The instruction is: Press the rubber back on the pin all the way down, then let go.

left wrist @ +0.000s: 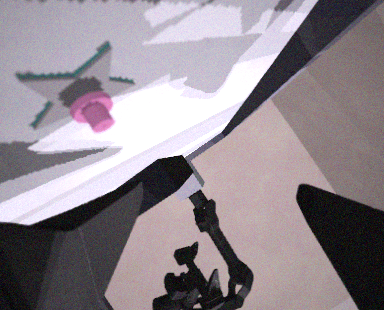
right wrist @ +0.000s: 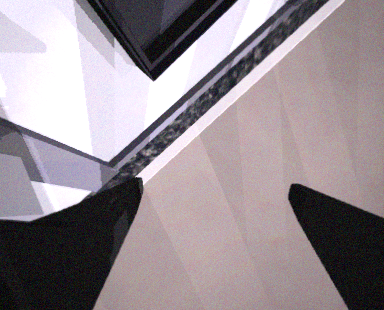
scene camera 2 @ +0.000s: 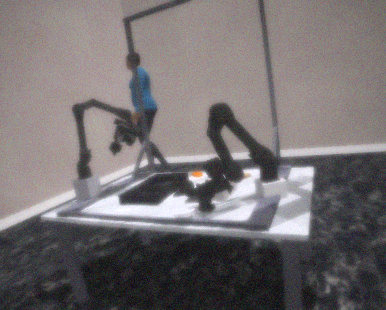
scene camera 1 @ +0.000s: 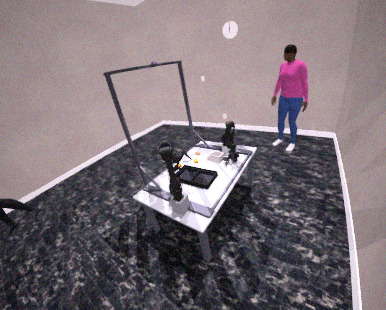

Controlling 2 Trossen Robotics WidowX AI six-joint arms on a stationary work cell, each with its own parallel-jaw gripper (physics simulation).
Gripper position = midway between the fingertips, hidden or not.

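Note:
A pink rubber piece (left wrist: 93, 108) is there for me to see, but in the right wrist view the piece is out of frame. I see my left gripper (scene camera 2: 178, 199), which is also the gripper at (left wrist: 219, 189). My right gripper (right wrist: 215, 187), visible too as the gripper (left wrist: 205, 254), is open and holds nothing.

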